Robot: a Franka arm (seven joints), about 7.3 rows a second.
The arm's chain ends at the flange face. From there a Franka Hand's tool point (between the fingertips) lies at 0.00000 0.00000 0.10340 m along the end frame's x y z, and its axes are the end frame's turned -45 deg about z.
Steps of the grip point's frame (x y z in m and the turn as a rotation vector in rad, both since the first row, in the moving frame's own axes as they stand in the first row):
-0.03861 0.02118 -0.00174 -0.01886 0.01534 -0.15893
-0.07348 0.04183 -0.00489 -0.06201 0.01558 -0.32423
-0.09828 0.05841 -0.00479 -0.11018 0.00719 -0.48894
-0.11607 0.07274 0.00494 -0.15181 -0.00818 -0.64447
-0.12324 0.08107 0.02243 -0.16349 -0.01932 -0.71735
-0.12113 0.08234 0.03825 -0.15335 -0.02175 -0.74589
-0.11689 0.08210 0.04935 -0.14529 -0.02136 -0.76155
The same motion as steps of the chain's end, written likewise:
-0.01484 0.04222 -0.00171 -0.00249 0.02418 -0.15893
-0.02850 0.07911 -0.00468 -0.03283 0.05486 -0.32423
-0.03822 0.10563 -0.00417 -0.07282 0.08299 -0.48894
-0.04402 0.12591 0.00609 -0.11313 0.10156 -0.64447
-0.04401 0.13589 0.02377 -0.12927 0.10194 -0.71735
-0.04069 0.13569 0.03943 -0.12381 0.09306 -0.74589
-0.03719 0.13299 0.05041 -0.11784 0.08763 -0.76155

